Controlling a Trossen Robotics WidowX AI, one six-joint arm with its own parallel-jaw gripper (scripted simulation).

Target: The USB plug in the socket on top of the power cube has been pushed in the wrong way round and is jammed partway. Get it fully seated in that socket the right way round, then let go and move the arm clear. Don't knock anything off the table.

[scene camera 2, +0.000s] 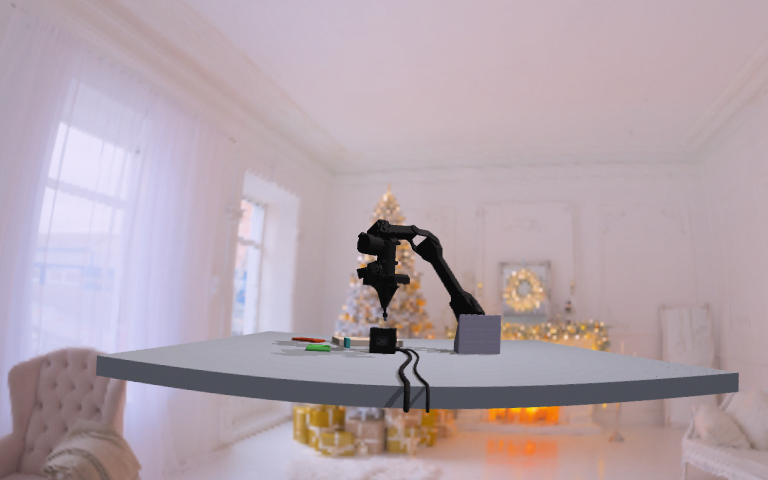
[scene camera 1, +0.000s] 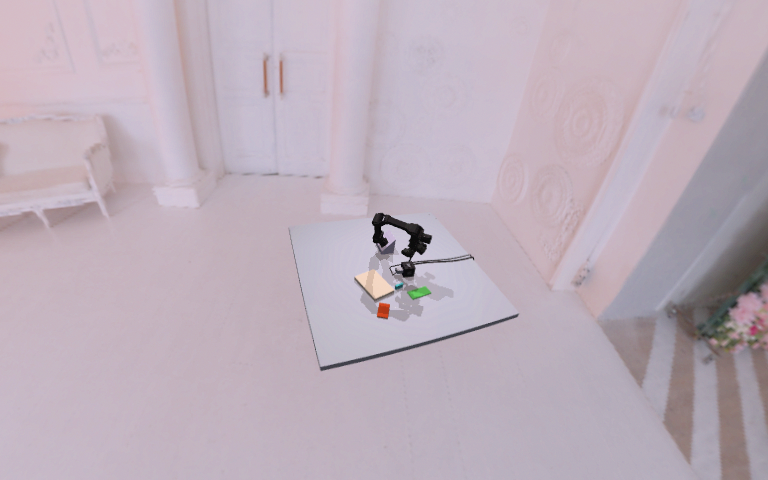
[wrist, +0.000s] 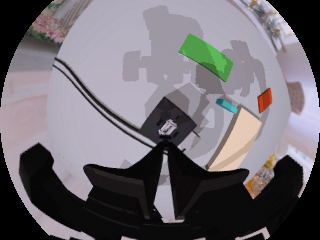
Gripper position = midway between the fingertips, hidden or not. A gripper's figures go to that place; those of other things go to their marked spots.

Labels:
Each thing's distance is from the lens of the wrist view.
my gripper (wrist: 165, 145): 0.10 m
green block (wrist: 194, 48): 0.26 m
tan board (wrist: 241, 134): 0.33 m
black power cube (wrist: 166, 110): 0.15 m
The marked spots on the green block and the tan board are 0.28 m apart.

